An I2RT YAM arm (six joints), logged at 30 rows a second.
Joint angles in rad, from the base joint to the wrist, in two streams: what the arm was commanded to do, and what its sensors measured. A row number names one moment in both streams.
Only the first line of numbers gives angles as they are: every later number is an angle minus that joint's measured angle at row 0.
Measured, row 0: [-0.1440 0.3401 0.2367 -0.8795 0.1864 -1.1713]
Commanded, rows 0 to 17: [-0.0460 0.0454 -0.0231 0.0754 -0.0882 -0.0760]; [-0.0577 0.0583 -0.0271 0.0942 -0.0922 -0.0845]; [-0.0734 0.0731 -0.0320 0.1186 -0.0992 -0.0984]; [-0.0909 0.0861 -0.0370 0.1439 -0.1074 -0.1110]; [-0.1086 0.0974 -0.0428 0.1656 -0.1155 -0.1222]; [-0.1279 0.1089 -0.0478 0.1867 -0.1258 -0.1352]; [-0.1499 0.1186 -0.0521 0.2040 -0.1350 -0.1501]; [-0.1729 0.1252 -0.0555 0.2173 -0.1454 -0.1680]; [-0.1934 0.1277 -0.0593 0.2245 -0.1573 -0.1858]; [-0.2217 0.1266 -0.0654 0.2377 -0.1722 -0.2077]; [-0.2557 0.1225 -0.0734 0.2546 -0.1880 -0.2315]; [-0.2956 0.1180 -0.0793 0.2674 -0.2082 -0.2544]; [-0.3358 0.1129 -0.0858 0.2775 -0.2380 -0.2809]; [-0.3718 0.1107 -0.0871 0.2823 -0.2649 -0.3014]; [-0.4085 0.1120 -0.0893 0.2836 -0.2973 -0.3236]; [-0.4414 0.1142 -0.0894 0.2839 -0.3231 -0.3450]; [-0.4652 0.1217 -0.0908 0.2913 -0.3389 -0.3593]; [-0.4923 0.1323 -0.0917 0.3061 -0.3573 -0.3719]
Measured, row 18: [-0.4425 0.1163 -0.0675 0.2812 -0.2694 -0.2793]
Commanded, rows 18 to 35: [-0.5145 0.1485 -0.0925 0.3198 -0.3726 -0.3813]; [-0.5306 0.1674 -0.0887 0.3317 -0.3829 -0.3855]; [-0.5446 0.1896 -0.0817 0.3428 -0.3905 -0.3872]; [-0.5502 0.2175 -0.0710 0.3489 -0.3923 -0.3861]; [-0.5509 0.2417 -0.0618 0.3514 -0.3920 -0.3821]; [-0.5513 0.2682 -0.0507 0.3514 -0.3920 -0.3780]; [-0.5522 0.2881 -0.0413 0.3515 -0.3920 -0.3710]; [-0.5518 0.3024 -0.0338 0.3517 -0.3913 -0.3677]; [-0.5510 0.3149 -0.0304 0.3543 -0.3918 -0.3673]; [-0.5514 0.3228 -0.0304 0.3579 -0.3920 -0.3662]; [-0.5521 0.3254 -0.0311 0.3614 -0.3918 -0.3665]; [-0.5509 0.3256 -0.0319 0.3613 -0.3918 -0.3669]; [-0.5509 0.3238 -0.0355 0.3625 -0.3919 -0.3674]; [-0.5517 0.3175 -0.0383 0.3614 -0.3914 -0.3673]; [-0.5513 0.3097 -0.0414 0.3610 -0.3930 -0.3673]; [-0.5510 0.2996 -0.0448 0.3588 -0.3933 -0.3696]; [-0.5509 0.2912 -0.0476 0.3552 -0.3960 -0.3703]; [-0.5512 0.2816 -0.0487 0.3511 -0.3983 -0.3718]
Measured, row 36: [-0.5459 0.2964 -0.0214 0.3872 -0.3632 -0.3445]
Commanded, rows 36 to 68: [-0.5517 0.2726 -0.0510 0.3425 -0.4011 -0.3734]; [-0.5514 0.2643 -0.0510 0.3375 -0.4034 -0.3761]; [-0.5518 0.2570 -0.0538 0.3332 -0.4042 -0.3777]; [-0.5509 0.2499 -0.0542 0.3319 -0.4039 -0.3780]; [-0.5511 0.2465 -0.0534 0.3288 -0.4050 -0.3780]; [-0.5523 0.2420 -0.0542 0.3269 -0.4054 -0.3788]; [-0.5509 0.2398 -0.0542 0.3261 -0.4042 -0.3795]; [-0.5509 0.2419 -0.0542 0.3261 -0.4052 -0.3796]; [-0.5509 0.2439 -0.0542 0.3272 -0.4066 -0.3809]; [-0.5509 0.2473 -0.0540 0.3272 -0.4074 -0.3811]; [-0.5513 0.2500 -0.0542 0.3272 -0.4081 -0.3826]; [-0.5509 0.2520 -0.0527 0.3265 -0.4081 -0.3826]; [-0.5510 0.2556 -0.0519 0.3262 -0.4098 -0.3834]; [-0.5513 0.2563 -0.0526 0.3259 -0.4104 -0.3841]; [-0.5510 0.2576 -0.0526 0.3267 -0.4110 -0.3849]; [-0.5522 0.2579 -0.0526 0.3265 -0.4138 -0.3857]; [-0.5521 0.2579 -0.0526 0.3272 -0.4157 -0.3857]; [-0.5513 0.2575 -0.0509 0.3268 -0.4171 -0.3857]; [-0.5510 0.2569 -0.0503 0.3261 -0.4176 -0.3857]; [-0.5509 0.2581 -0.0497 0.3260 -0.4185 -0.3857]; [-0.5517 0.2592 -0.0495 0.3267 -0.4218 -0.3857]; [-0.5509 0.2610 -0.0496 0.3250 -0.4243 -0.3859]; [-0.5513 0.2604 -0.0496 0.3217 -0.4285 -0.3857]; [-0.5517 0.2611 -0.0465 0.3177 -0.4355 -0.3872]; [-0.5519 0.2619 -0.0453 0.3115 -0.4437 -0.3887]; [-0.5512 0.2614 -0.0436 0.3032 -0.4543 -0.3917]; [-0.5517 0.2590 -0.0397 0.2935 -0.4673 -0.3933]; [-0.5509 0.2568 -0.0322 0.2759 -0.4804 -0.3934]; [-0.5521 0.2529 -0.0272 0.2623 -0.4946 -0.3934]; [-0.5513 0.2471 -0.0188 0.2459 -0.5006 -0.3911]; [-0.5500 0.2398 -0.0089 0.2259 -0.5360 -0.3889]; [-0.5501 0.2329 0.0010 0.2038 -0.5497 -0.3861]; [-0.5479 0.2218 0.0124 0.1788 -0.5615 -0.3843]
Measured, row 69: [-0.5531 0.2380 -0.0160 0.3002 -0.4296 -0.3838]
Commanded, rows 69 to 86: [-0.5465 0.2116 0.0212 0.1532 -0.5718 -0.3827]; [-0.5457 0.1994 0.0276 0.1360 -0.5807 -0.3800]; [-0.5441 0.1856 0.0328 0.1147 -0.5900 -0.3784]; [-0.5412 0.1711 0.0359 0.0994 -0.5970 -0.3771]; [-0.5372 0.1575 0.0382 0.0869 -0.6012 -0.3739]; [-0.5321 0.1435 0.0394 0.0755 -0.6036 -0.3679]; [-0.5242 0.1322 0.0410 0.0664 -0.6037 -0.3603]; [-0.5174 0.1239 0.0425 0.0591 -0.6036 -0.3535]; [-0.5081 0.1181 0.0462 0.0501 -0.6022 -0.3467]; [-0.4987 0.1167 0.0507 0.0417 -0.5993 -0.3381]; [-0.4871 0.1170 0.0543 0.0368 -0.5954 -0.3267]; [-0.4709 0.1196 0.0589 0.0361 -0.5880 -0.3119]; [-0.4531 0.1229 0.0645 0.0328 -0.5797 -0.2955]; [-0.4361 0.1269 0.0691 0.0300 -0.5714 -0.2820]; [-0.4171 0.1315 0.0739 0.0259 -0.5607 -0.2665]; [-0.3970 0.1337 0.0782 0.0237 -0.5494 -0.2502]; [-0.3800 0.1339 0.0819 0.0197 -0.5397 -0.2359]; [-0.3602 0.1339 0.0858 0.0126 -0.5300 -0.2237]
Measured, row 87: [-0.4185 0.1297 0.0553 0.1278 -0.3956 -0.3037]
